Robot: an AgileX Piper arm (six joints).
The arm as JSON. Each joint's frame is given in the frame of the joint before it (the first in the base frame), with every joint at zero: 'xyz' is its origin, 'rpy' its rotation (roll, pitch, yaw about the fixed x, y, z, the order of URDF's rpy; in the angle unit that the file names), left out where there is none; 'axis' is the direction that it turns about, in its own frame. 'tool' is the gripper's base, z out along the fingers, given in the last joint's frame.
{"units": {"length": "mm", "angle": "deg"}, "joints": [
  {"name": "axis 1", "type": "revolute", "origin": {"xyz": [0.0, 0.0, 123.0]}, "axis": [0.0, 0.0, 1.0]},
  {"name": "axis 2", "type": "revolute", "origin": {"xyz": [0.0, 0.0, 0.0], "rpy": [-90.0, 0.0, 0.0]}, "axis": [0.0, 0.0, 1.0]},
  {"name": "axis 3", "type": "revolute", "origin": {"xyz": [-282.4, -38.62, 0.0]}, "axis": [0.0, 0.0, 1.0]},
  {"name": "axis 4", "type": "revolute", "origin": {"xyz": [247.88, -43.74, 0.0], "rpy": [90.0, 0.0, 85.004]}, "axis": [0.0, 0.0, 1.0]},
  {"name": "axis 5", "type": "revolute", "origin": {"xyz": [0.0, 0.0, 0.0], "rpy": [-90.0, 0.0, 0.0]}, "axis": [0.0, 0.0, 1.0]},
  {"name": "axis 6", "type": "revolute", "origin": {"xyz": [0.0, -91.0, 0.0], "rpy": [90.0, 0.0, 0.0]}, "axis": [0.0, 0.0, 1.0]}
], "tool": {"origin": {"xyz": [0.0, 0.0, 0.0]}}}
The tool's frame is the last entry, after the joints.
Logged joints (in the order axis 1, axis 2, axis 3, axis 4, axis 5, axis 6), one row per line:
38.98 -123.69 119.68 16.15 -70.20 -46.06
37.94 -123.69 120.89 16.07 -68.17 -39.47
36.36 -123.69 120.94 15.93 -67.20 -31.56
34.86 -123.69 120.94 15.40 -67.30 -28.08
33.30 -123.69 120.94 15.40 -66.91 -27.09
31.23 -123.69 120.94 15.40 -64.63 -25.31
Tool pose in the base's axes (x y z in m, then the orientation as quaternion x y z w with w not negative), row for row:
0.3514 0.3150 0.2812 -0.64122 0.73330 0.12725 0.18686
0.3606 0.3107 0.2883 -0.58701 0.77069 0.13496 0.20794
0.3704 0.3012 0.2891 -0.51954 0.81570 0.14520 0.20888
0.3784 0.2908 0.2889 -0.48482 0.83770 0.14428 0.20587
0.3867 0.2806 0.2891 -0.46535 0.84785 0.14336 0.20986
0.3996 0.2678 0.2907 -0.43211 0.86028 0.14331 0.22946
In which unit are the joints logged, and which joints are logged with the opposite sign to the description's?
The joints are logged in degrees. Opposite sign: axis 2, axis 3, axis 5.
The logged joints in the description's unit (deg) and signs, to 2 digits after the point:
38.98 123.69 -119.68 16.15 70.20 -46.06
37.94 123.69 -120.89 16.07 68.17 -39.47
36.36 123.69 -120.94 15.93 67.20 -31.56
34.86 123.69 -120.94 15.40 67.30 -28.08
33.30 123.69 -120.94 15.40 66.91 -27.09
31.23 123.69 -120.94 15.40 64.63 -25.31

